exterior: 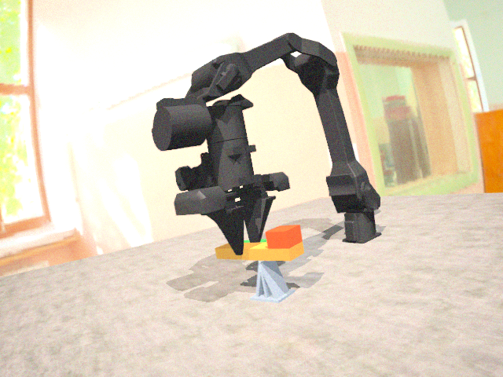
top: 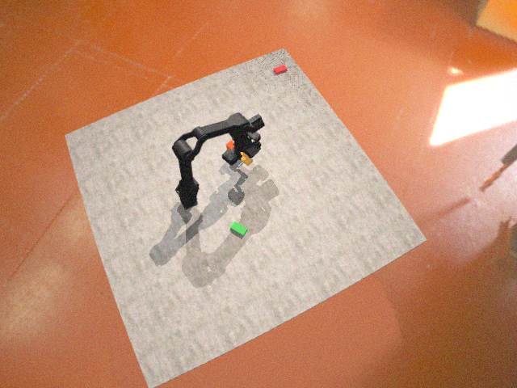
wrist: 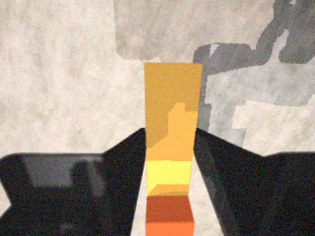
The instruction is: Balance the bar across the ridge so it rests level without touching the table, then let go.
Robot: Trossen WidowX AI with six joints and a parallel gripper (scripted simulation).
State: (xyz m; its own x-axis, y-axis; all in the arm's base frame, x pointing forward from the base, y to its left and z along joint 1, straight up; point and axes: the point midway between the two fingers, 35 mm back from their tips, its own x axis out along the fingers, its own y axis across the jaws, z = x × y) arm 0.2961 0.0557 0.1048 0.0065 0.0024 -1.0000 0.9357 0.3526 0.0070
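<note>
My gripper tip is 20 mm past the bar, 40 mm to the right of it and 10 mm below it. Also, from my gripper tip: small red block: 440 mm ahead, 440 mm to the left, 60 mm below; then green block: 160 mm behind, 280 mm to the right, 60 mm below.
</note>
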